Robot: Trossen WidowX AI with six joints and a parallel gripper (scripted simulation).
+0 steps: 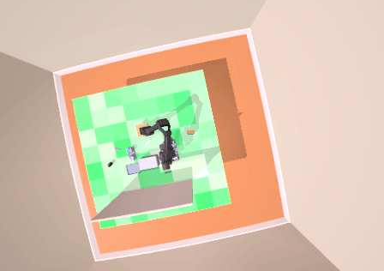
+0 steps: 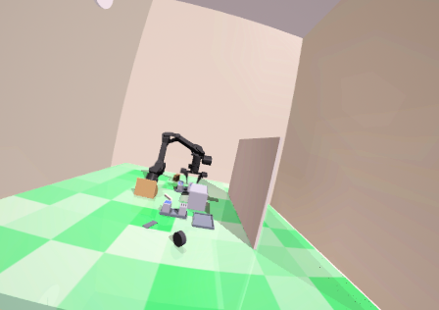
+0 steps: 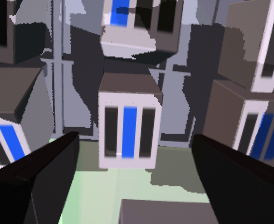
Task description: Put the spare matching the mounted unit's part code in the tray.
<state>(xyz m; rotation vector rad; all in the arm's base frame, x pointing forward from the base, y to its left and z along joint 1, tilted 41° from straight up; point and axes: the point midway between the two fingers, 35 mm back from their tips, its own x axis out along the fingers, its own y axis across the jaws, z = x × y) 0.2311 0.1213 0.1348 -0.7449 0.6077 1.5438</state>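
Right now the cube is 2 cm below my gripper tip. Also, from my gripper tip: tray (36 cm to the right, 11 cm ahead, 6 cm below); grey mounted unit (17 cm to the right, 6 cm ahead, 1 cm below); rack (34 cm to the right, 5 cm below, 4 cm behind).
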